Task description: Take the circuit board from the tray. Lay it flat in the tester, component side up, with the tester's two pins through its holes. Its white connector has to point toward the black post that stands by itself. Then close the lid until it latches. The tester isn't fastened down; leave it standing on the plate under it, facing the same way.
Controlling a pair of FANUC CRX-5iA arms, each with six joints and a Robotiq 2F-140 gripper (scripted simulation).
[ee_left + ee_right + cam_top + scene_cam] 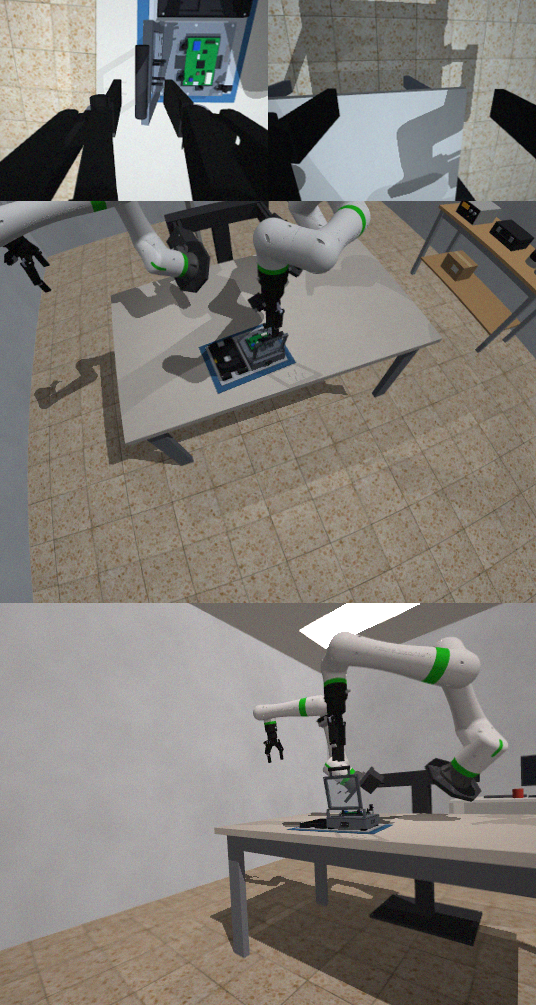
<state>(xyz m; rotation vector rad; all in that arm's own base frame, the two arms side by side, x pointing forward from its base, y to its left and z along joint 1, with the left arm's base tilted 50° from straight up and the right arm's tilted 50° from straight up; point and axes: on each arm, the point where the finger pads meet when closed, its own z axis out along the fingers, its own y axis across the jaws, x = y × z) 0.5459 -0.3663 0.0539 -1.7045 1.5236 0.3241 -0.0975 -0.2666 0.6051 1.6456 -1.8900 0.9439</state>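
Now: the clear lid 15 cm below my left hand, 2 cm behind it and 1 cm to the right of it. Also, from my left hand: black tray 31 cm below, 20 cm to the right, 11 cm behind; black fitting 24 cm below, 22 cm behind, 1 cm to the left; green circuit board 26 cm below, 14 cm behind, 3 cm to the right.
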